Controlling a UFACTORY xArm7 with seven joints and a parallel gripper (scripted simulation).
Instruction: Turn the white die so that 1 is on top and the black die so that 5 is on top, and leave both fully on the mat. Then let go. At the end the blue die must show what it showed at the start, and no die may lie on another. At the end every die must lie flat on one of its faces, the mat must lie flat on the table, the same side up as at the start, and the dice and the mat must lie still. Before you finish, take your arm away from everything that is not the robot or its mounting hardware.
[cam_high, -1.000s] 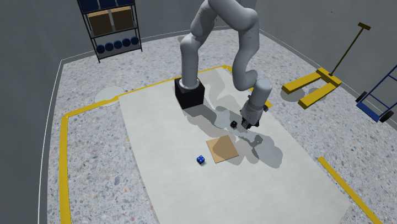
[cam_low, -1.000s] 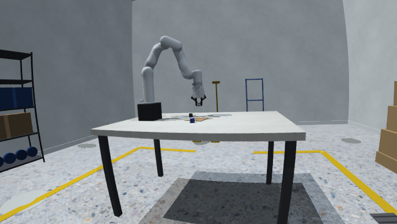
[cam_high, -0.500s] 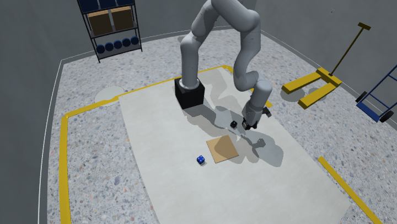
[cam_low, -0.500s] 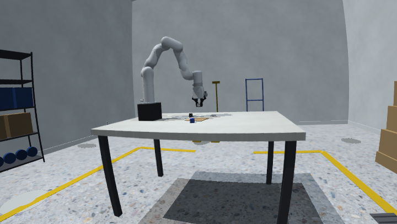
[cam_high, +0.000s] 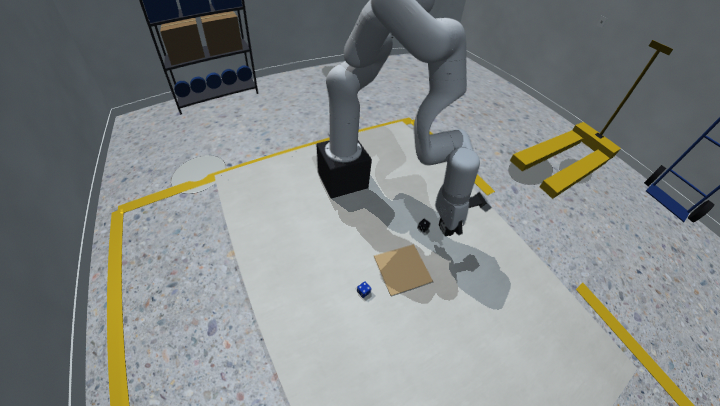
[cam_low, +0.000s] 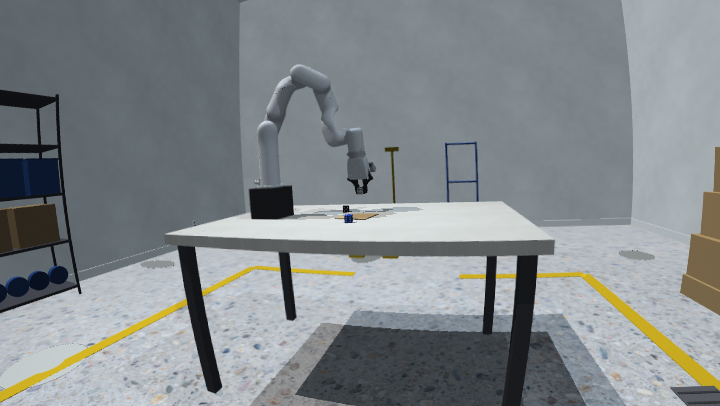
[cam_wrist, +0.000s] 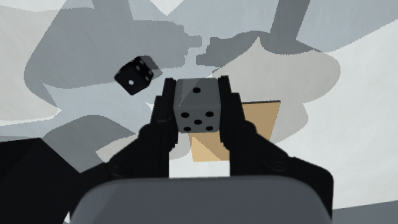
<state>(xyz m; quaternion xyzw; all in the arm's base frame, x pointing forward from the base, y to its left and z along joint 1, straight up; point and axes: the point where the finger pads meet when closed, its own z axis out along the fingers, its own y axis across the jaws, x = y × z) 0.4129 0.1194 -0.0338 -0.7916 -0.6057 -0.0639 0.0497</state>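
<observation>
Now: hand 10 mm above the white die. From my hand the other things lie so: black die: 90 mm below, 80 mm behind; then blue die: 300 mm to the right, 90 mm below, 10 mm ahead; then tan mat: 150 mm to the right, 110 mm below, 10 mm ahead.
</observation>
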